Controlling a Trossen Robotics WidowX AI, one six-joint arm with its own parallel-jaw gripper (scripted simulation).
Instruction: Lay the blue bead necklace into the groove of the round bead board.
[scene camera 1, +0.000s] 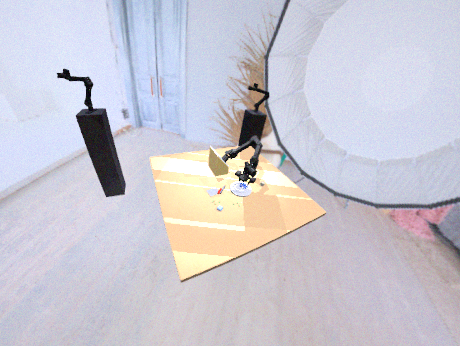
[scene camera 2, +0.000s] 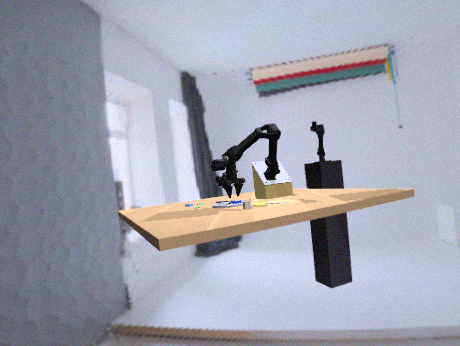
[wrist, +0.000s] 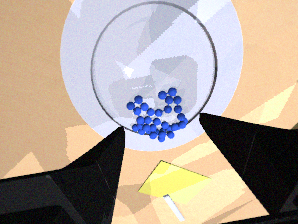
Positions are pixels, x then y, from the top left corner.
Labels:
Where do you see a yellow flat piece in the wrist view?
181, 184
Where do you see a round bead board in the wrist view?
155, 55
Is my gripper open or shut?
Open.

